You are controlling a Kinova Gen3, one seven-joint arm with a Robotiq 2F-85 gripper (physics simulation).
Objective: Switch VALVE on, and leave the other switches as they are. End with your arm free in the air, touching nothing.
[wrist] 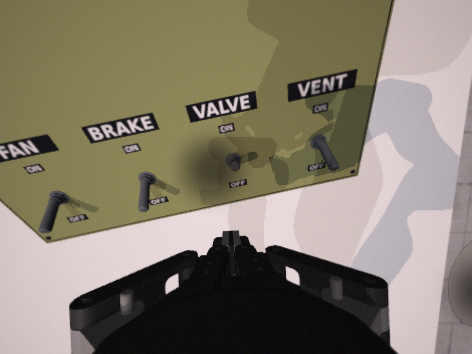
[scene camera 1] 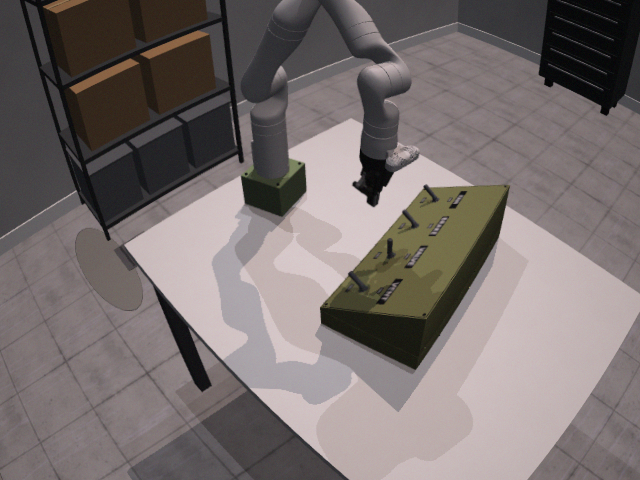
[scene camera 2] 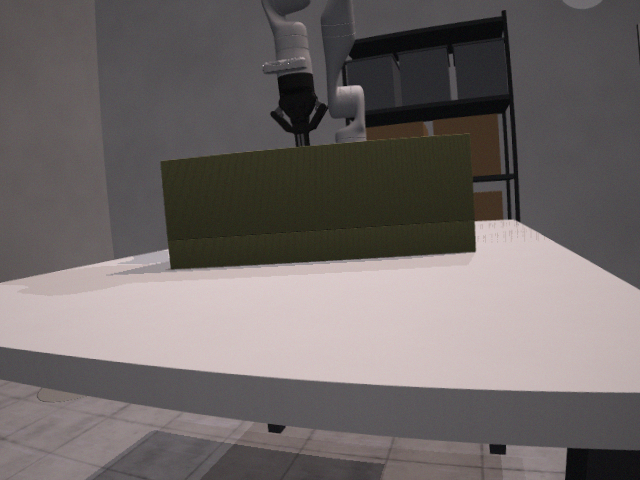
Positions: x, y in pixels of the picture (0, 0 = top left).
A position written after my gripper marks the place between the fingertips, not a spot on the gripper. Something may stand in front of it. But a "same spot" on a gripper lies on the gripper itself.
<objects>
My gripper shows in the wrist view, in scene camera 1 and in scene camera 2 [303, 151]. The same spot on my gripper: [scene camera 1: 375, 189] is [wrist: 262, 252].
</objects>
